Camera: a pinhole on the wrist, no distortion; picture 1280 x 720 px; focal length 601.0 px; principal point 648.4 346.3 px. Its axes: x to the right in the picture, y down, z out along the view. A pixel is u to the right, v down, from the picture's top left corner.
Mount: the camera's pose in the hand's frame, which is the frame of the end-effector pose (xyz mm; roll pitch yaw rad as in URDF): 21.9 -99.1 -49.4 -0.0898 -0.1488 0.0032
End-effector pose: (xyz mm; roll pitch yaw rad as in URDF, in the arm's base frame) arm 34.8 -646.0 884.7 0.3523 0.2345 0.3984
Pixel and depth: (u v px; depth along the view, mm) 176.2 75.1 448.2
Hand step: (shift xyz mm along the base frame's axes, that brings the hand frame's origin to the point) -158.1 -467.0 330.5
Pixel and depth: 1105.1 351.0 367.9
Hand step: 355.5 -46.7 245.6
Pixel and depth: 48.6 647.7 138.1
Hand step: -94.8 -81.0 79.9
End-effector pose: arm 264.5 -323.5 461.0 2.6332 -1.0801 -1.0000
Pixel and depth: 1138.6 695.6 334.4
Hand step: -56.9 -386.9 119.2
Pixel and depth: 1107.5 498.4 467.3
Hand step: 21.7 -541.6 98.3
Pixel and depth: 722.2 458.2 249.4
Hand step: 34.8 -182.1 -74.1
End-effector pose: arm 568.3 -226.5 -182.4 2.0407 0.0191 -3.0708
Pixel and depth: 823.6 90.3 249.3
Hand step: -58.5 106.4 -261.6
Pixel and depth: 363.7 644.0 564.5
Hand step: 287.1 519.5 10.1
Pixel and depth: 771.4 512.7 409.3
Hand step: -67.1 336.5 -117.0
